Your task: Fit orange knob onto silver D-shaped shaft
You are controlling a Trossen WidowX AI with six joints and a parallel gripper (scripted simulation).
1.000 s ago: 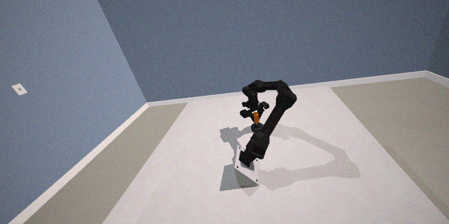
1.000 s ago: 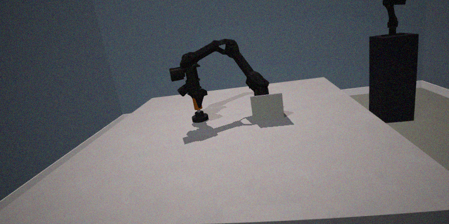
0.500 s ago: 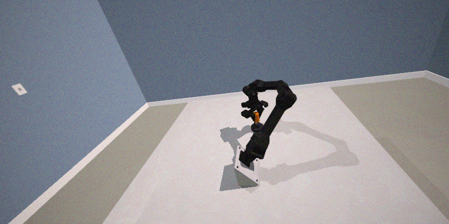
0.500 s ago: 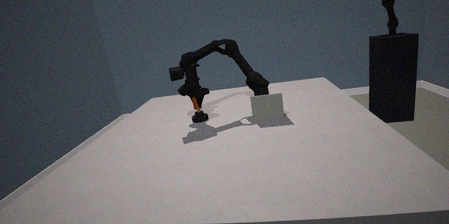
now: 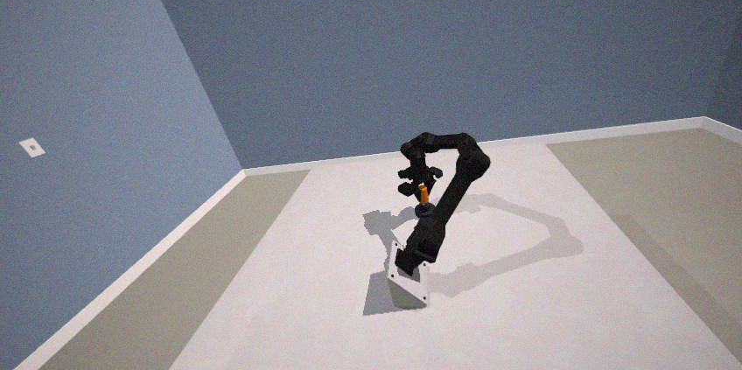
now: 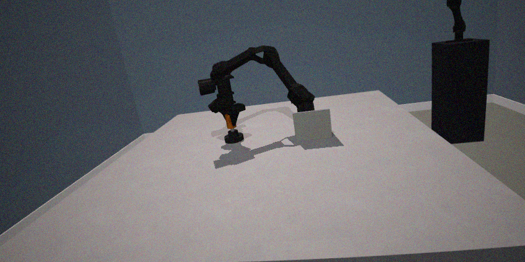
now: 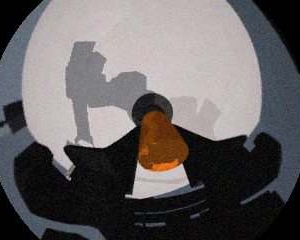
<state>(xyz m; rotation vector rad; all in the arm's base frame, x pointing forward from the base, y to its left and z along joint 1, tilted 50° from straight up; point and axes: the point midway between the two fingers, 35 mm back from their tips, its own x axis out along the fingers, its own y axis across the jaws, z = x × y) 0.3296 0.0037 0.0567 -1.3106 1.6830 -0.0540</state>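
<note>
Right now my gripper tip is 4 cm above the round pedestal. The rest, counted from my gripper tip: orange knob 3 cm above.
</note>
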